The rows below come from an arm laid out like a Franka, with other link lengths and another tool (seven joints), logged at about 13 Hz.
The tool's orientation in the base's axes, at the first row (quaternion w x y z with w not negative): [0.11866 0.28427 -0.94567 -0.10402]
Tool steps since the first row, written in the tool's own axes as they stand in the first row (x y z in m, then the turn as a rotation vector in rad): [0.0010 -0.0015 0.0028 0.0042 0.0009 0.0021]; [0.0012 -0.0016 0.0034 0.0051 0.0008 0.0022]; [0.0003 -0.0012 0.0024 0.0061 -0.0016 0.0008]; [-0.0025 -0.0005 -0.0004 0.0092 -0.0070 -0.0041]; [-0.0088 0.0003 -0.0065 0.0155 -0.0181 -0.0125]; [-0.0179 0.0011 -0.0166 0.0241 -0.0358 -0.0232]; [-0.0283 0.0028 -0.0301 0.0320 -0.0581 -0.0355]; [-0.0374 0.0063 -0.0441 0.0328 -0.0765 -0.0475]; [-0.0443 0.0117 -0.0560 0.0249 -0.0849 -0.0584]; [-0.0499 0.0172 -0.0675 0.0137 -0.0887 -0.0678]
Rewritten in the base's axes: [-0.0008 -0.0014 -0.0029 -0.0045 -0.0014 -0.0011]; [-0.0011 -0.0015 -0.0035 -0.0052 -0.0019 -0.0010]; [-0.0003 -0.0008 -0.0025 -0.0043 -0.0046 -0.0002]; [0.0024 0.0009 -0.0002 -0.0027 -0.0114 0.0036]; [0.0088 0.0044 0.0048 0.0003 -0.0251 0.0097]; [0.0186 0.0088 0.0131 0.0054 -0.0458 0.0166]; [0.0300 0.0143 0.0247 0.0139 -0.0700 0.0237]; [0.0396 0.0205 0.0374 0.0261 -0.0871 0.0303]; [0.0458 0.0272 0.0490 0.0399 -0.0909 0.0372]; [0.0507 0.0334 0.0604 0.0536 -0.0889 0.0433]
